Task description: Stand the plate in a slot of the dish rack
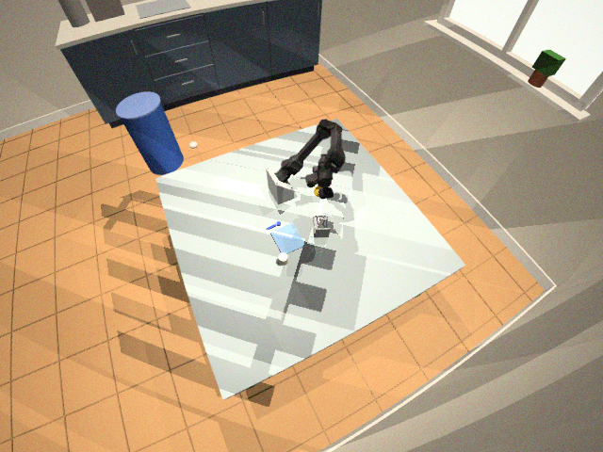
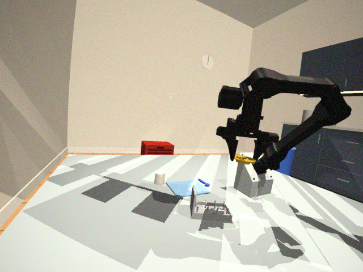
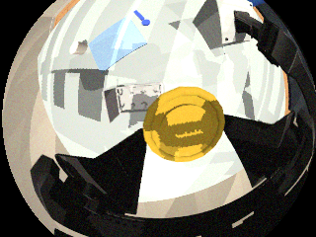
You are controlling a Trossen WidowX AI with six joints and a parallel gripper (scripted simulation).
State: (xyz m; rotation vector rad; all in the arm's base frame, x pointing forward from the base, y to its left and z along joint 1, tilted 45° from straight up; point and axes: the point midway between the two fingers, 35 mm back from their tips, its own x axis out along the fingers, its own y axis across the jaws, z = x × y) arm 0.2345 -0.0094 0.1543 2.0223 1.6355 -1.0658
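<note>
Right now the dish rack is 7 cm ahead of my gripper tip, 3 cm to the right of it and 16 cm below it. Also, from my gripper tip: yellow plate (1 cm above); blue spoon (5 cm behind, 24 cm to the right, 18 cm below); light blue mat (5 cm ahead, 22 cm to the right, 18 cm below).
</note>
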